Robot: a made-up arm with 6 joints. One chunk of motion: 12 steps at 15 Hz.
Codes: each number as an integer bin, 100 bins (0 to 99) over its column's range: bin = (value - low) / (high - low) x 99, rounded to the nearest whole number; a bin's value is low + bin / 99 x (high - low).
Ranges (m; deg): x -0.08..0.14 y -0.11..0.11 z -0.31..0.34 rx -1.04..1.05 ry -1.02..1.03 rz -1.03..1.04
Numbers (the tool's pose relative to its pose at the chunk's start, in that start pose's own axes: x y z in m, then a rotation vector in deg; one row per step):
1: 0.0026 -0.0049 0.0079 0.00 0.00 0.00
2: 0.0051 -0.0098 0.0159 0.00 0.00 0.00
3: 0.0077 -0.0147 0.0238 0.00 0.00 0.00
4: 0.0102 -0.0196 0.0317 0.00 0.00 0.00
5: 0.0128 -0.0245 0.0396 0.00 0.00 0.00
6: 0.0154 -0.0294 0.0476 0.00 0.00 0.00
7: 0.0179 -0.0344 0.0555 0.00 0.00 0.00
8: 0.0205 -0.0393 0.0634 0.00 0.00 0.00
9: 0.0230 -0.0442 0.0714 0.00 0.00 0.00
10: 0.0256 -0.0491 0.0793 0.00 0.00 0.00
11: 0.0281 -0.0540 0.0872 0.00 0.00 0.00
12: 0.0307 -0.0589 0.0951 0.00 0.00 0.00
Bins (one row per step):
1: 37 47 48 49 49 49
2: 38 45 50 49 49 49
3: 39 43 51 49 49 49
4: 41 41 52 49 49 49
5: 42 38 53 49 49 49
6: 43 36 54 49 49 49
7: 44 34 56 49 49 49
8: 45 32 57 49 49 49
9: 46 30 58 49 49 49
10: 48 27 59 49 49 49
11: 49 25 60 49 49 49
12: 50 23 62 49 49 49

